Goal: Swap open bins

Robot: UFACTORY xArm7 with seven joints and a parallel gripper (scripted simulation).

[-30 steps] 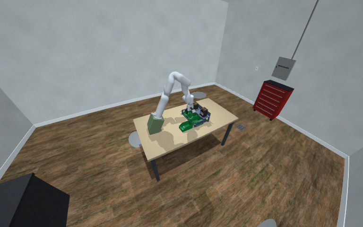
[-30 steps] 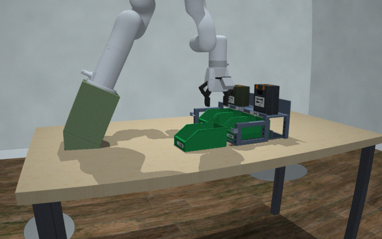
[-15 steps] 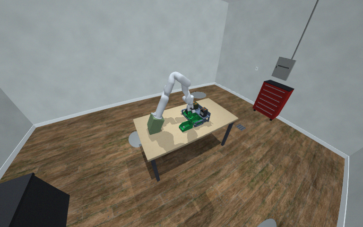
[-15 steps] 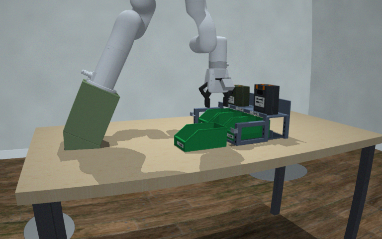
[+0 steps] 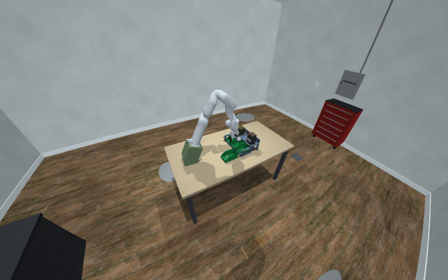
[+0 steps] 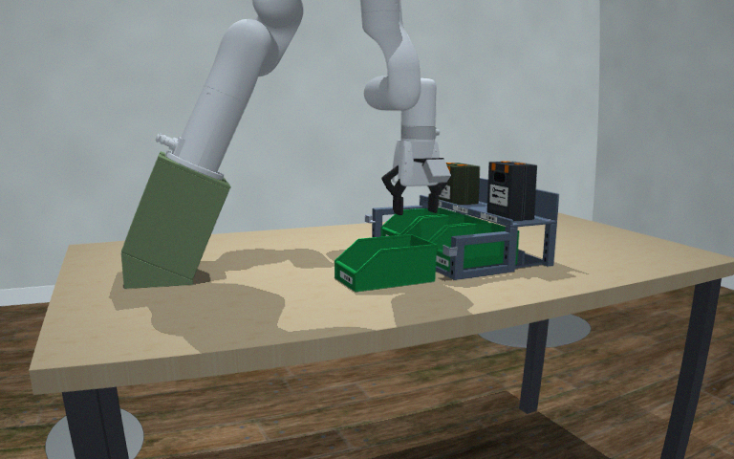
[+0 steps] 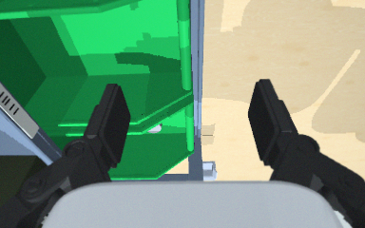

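Now: hand 110 mm above the front lip and 10 mm past it.
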